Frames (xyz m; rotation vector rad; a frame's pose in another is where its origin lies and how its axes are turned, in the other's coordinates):
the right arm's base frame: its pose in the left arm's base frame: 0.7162 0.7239 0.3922 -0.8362 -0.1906 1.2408
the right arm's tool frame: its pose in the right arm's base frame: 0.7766 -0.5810 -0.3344 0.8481 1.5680 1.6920
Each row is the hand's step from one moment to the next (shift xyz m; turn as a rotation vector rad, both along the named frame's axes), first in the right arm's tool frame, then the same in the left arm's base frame.
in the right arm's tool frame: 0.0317 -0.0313 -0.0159 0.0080 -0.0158 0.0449
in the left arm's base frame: -0.0071 -0.0392 -0.0255 -0.0060 0.0262 -0.0401
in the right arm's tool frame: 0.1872 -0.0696 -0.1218 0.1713 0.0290 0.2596
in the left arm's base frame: -0.0980 -0.2067 -0.0488 -0.2024 0.1476 -0.1866
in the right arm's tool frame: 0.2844 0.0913 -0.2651 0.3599 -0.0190 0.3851
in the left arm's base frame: -0.2392 -0.2974 0.1176 -0.3554 0.1483 -0.3604
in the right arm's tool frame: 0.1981 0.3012 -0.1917 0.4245 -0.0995 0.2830
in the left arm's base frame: -0.2909 -0.1150 0.2624 -0.3491 0.0053 -0.3851
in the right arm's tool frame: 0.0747 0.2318 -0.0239 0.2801 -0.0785 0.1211
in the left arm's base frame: -0.1804 0.0442 0.1593 -0.2123 -0.0546 -0.2264
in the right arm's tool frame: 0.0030 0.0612 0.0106 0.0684 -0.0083 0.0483
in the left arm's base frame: -0.0366 0.0324 0.0384 -0.0608 0.0062 -0.0578
